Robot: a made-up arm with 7 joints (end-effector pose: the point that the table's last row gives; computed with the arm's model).
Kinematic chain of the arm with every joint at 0, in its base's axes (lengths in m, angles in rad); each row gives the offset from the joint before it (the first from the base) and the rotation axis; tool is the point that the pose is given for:
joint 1: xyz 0 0 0.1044 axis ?
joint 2: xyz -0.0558 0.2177 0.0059 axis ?
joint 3: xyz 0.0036 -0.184 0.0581 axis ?
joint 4: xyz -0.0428 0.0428 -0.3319 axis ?
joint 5: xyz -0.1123 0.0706 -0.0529 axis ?
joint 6: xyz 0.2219 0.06 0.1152 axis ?
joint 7: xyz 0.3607 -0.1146 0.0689 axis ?
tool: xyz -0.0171 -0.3 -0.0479
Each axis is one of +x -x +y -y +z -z.
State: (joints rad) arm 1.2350 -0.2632 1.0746 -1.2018 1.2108 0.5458 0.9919
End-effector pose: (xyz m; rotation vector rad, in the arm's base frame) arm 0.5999 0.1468 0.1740 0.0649 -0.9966 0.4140
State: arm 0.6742 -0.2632 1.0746 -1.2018 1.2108 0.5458 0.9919
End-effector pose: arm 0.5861 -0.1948 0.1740 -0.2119 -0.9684 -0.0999
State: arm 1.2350 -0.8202 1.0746 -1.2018 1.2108 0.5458 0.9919
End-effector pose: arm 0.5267 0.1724 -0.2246 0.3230 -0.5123 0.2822
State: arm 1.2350 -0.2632 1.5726 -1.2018 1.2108 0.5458 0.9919
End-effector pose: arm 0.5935 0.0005 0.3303 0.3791 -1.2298 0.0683
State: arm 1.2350 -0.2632 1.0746 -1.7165 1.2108 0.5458 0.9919
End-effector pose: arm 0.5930 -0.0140 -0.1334 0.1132 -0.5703 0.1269
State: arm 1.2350 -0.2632 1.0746 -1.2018 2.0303 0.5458 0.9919
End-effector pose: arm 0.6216 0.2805 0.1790 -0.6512 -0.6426 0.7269
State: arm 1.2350 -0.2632 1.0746 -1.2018 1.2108 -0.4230 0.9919
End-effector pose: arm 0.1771 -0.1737 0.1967 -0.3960 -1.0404 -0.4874
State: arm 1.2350 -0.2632 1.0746 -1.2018 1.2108 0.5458 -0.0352
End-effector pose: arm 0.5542 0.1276 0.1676 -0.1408 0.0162 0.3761
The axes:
joint 1: +z
joint 2: -x
joint 3: -y
joint 4: +z
joint 5: -x
joint 6: +z
joint 7: -y

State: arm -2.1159 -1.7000 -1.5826 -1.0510 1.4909 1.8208 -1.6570
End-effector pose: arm 1.0070 0.4321 -0.2005 -0.2507 1.5987 1.6922
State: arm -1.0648 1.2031 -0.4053 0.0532 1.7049 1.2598 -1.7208
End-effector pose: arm -0.2839 -0.3790 -0.2858 0.4628 -1.6178 0.2380
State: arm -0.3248 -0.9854 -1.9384 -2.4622 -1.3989 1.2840 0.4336
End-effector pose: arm -0.1098 -0.5392 -0.0031 0.0087 -0.0437 -0.3061
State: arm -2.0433 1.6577 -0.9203 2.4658 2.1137 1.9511 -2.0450
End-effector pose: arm 0.4207 0.9093 0.0345 1.8661 -1.4331 -1.5659
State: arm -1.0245 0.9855 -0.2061 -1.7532 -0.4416 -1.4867 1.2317
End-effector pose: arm -0.1559 0.4309 -0.1952 1.2616 0.3892 1.2358
